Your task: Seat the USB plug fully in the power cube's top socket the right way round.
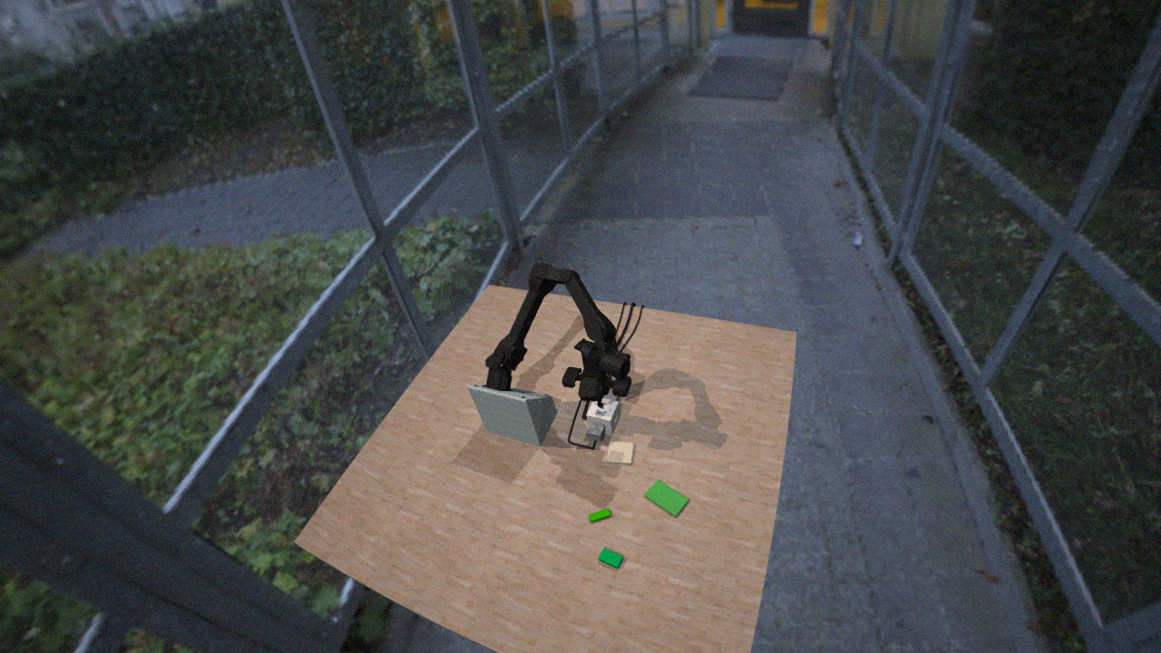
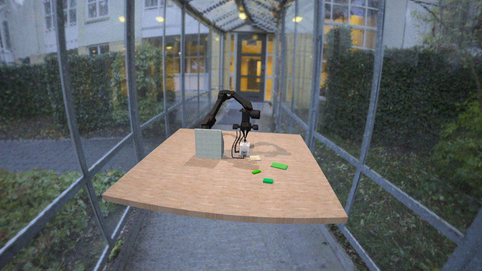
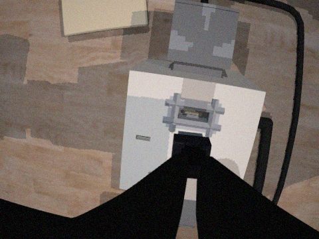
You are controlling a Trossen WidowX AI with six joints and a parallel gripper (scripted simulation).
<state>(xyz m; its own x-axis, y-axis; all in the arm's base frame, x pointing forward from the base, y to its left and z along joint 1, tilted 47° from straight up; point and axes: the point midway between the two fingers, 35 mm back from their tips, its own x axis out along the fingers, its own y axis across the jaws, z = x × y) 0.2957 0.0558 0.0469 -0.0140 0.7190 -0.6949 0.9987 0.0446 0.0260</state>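
Right now the black USB plug is 20 mm below my gripper tip. The rest, counted from my gripper tip: beige tile: 80 mm ahead, 80 mm to the right, 130 mm below; green plate: 250 mm ahead, 180 mm to the right, 130 mm below.
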